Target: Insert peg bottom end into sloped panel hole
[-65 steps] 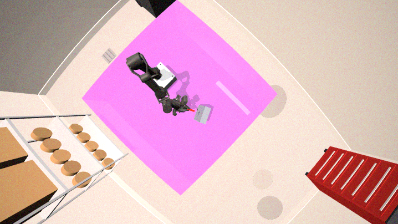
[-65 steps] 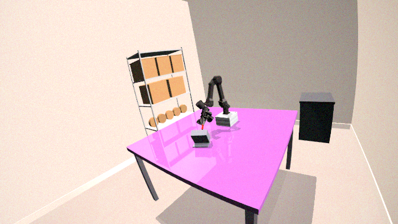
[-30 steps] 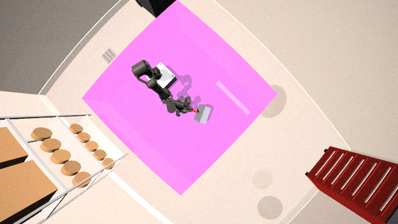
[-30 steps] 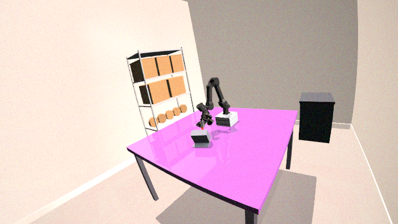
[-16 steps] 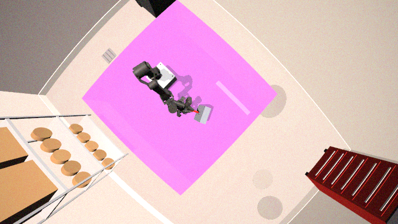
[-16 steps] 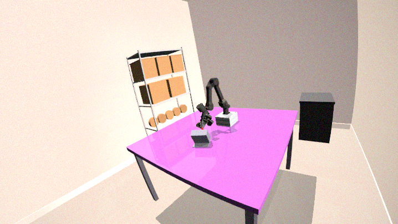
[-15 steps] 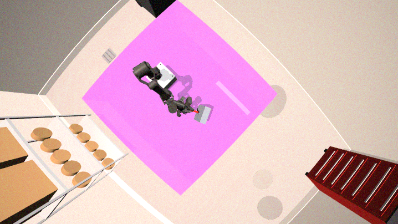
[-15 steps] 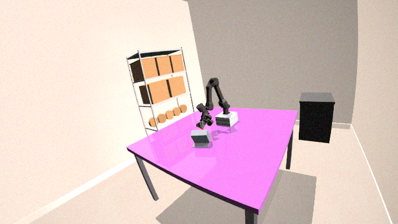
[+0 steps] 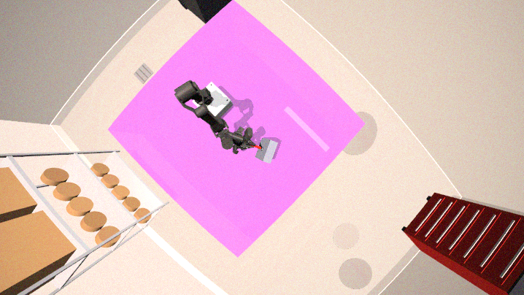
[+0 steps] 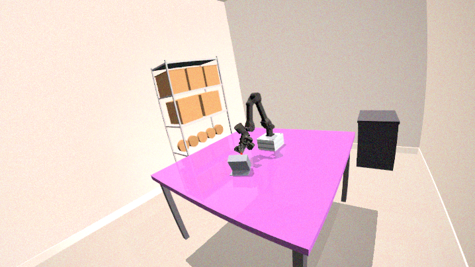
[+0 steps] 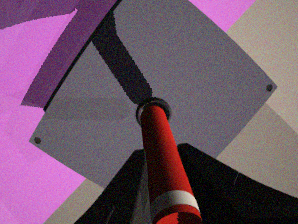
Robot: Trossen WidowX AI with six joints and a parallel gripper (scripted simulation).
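The grey sloped panel is 7 cm ahead of my gripper tip, 3 cm to the left of it and 3 cm below it. Round my gripper tip: red round peg: 1 cm behind, 1 cm to the right, 1 cm above.
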